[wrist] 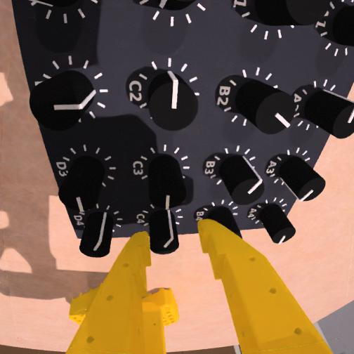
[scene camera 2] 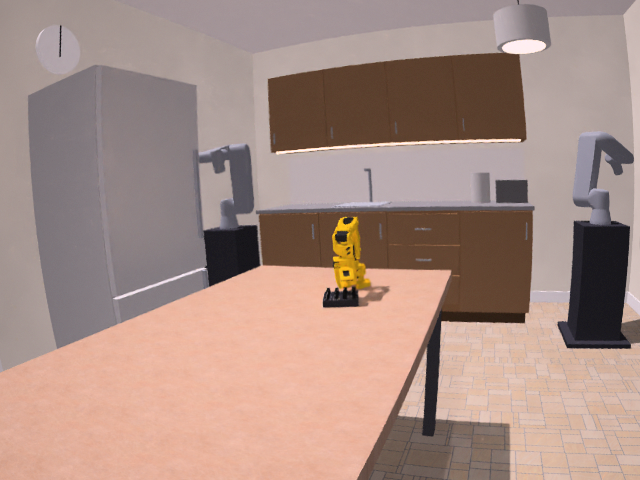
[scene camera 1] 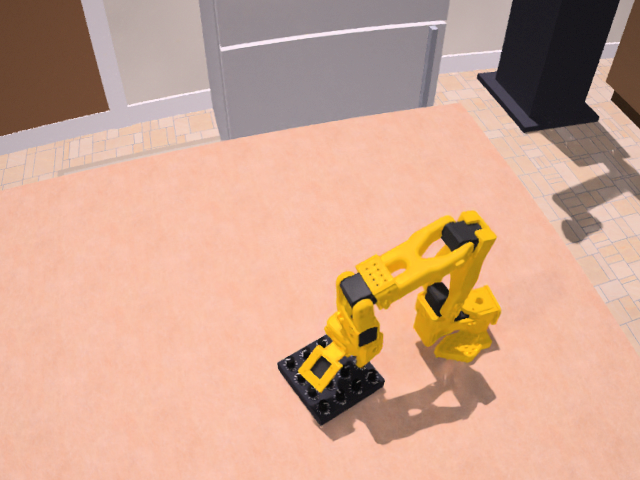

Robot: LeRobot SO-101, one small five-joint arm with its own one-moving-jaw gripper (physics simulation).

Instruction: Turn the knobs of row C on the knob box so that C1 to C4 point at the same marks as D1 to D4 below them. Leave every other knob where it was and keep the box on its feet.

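Note:
What I see here is a black knob box point(scene camera 1: 351, 384), and the wrist view shows me the same black knob box point(wrist: 150, 122).

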